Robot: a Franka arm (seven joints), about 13 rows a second.
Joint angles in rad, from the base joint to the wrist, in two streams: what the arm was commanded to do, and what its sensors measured. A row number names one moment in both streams.
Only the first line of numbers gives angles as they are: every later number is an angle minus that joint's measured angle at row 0.
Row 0, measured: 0.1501, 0.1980, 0.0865, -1.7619, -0.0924, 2.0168, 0.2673
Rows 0 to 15, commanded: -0.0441, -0.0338, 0.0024, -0.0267, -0.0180, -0.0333, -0.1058; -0.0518, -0.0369, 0.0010, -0.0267, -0.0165, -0.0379, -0.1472; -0.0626, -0.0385, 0.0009, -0.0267, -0.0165, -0.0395, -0.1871; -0.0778, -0.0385, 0.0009, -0.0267, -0.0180, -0.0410, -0.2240; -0.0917, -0.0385, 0.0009, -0.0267, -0.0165, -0.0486, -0.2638; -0.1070, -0.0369, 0.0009, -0.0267, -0.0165, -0.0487, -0.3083; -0.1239, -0.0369, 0.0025, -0.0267, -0.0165, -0.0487, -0.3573; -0.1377, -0.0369, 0.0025, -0.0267, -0.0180, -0.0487, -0.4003; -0.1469, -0.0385, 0.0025, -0.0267, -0.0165, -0.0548, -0.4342; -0.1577, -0.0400, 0.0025, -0.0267, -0.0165, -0.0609, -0.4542; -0.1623, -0.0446, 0.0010, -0.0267, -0.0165, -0.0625, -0.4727; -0.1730, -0.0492, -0.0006, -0.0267, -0.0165, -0.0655, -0.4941; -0.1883, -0.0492, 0.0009, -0.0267, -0.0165, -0.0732, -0.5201; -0.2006, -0.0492, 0.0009, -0.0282, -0.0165, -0.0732, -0.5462; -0.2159, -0.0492, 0.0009, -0.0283, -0.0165, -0.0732, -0.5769; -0.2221, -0.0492, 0.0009, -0.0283, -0.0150, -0.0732, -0.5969
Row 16, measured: -0.1928, -0.0205, -0.0059, 0.0000, -0.0023, -0.0621, -0.5411
